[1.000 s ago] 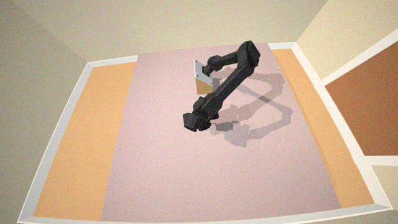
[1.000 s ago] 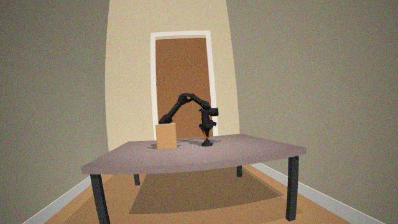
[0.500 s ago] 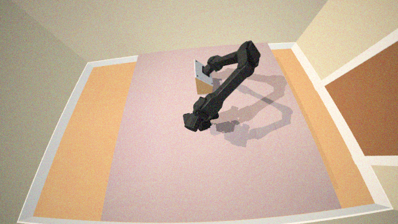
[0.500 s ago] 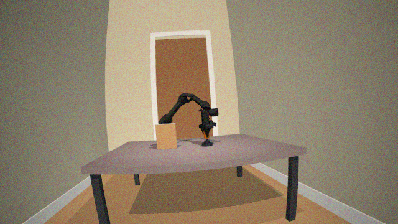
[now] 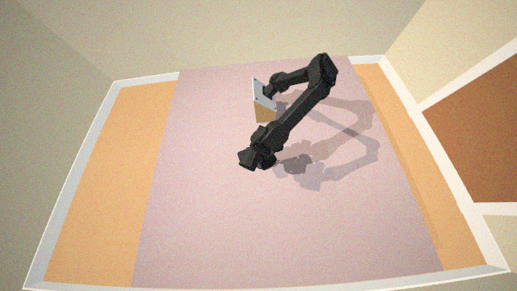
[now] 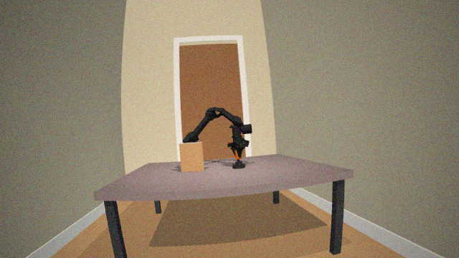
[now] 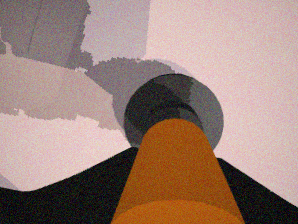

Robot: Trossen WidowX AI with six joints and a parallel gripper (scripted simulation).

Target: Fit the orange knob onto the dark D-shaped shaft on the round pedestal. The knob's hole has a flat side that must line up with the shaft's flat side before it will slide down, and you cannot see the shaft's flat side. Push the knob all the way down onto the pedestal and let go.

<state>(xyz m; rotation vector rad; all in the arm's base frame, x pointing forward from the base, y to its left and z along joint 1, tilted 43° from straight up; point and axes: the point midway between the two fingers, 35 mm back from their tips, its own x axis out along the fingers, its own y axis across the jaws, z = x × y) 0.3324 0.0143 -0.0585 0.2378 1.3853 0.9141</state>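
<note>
Right now my gripper tip is 2 cm below the orange knob. Also, from my gripper tip: dark pedestal (4 cm below).
</note>
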